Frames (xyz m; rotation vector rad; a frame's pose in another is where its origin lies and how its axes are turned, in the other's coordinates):
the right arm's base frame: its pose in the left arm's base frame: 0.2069 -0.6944 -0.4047 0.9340 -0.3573 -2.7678
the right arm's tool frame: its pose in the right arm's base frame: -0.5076 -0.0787 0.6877 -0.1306 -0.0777 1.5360
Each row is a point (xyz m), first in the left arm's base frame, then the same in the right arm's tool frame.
Working: the left arm's base frame: its pose in the right arm's tool frame: -0.4739 -0.2519 -0.1850 -0.2281 0.5583 1.3629

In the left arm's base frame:
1: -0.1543 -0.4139 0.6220
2: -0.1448 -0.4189 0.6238
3: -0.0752 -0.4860 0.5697
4: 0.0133 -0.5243 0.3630
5: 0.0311 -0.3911 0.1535
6: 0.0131 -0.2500 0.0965
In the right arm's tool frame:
1: 0.0617 -0.1802 0.3535
2: 0.0679 -0.1723 0.3495
3: 0.1264 -0.1518 0.2577
4: 0.1218 -0.1805 0.0314
5: -0.0561 -0.2353 -0.1338
6: -0.2079 -0.2478 -0.1503

